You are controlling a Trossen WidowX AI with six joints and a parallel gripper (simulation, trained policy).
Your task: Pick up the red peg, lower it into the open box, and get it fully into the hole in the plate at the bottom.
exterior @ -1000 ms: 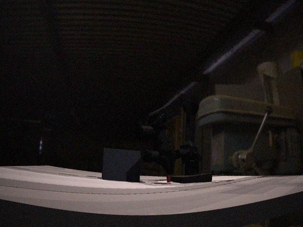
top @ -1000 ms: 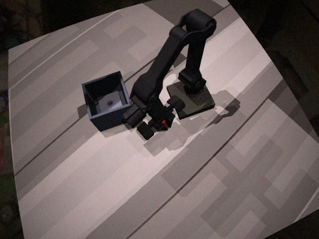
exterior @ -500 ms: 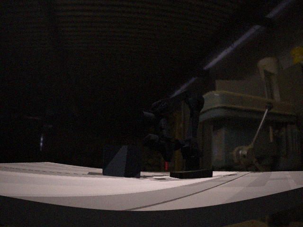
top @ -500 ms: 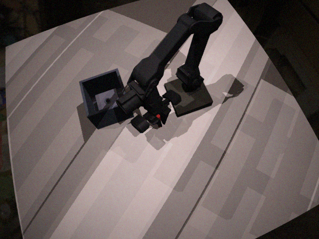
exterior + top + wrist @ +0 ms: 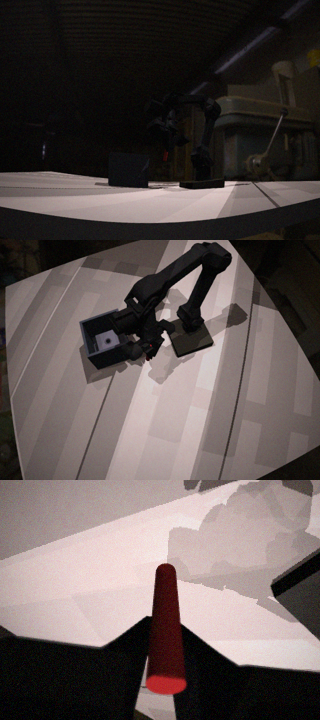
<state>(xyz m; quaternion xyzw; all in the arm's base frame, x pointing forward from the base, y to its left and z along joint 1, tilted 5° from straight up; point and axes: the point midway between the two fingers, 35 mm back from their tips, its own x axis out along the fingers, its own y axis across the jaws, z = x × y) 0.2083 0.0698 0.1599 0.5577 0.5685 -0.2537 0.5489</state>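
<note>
The plate lies 110 mm ahead of my gripper tip, 190 mm to the right of it and 100 mm below it. The rest, counted from my gripper tip: red peg: 20 mm to the right, 10 mm above.
</note>
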